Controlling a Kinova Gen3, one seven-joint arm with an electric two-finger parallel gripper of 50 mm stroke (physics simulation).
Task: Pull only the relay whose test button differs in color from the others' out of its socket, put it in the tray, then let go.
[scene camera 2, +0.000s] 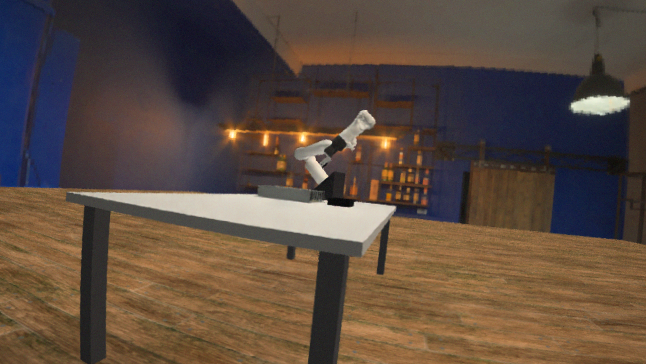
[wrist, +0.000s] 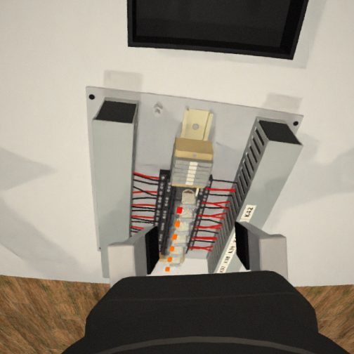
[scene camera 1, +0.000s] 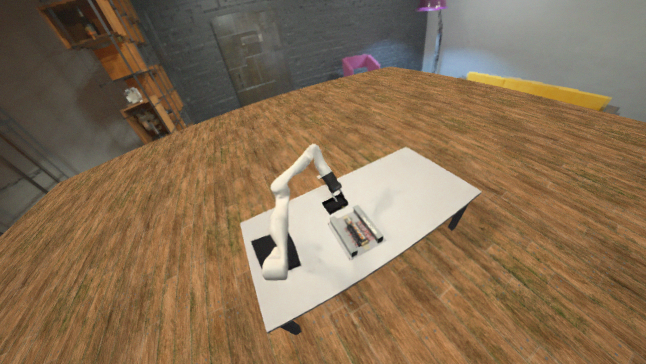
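Seen in the pictures: gripper, fingertip midpoint: (scene camera 2: 320,166) (scene camera 1: 340,199); arm's base, origin of the base link: (scene camera 2: 325,183) (scene camera 1: 279,253).
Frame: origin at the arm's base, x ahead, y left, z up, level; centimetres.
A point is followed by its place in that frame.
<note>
The relay with a red test button (wrist: 179,210) sits in the row on the panel (wrist: 225,155), at the end next to the terminal block. Several relays with orange buttons (wrist: 175,237) continue the row below it in the wrist view. My gripper (scene camera 1: 336,199) {y 6.1, x 48.6, z 8.7 cm} (scene camera 2: 325,161) {y 6.1, x 48.6, z 8.7 cm} (wrist: 196,240) is open and empty, tilted and raised above the table. In the wrist view its fingers stand either side of the row's lower part, with the red button ahead of them; the gripper body hides the space below. The black tray (wrist: 210,50) (scene camera 2: 341,202) {y 20.5, x 59.2, z -9.1 cm} lies beyond the panel; part of its inside shows, dark.
Grey wire ducts (wrist: 114,175) (wrist: 280,170) flank the relays, with red and black wires running to the sockets. A tan and grey terminal block (wrist: 192,165) stands at the row's end. The white table (scene camera 1: 420,185) {y -7.7, x 116.2, z -11.1 cm} carries the panel, the tray and the arm's base.
</note>
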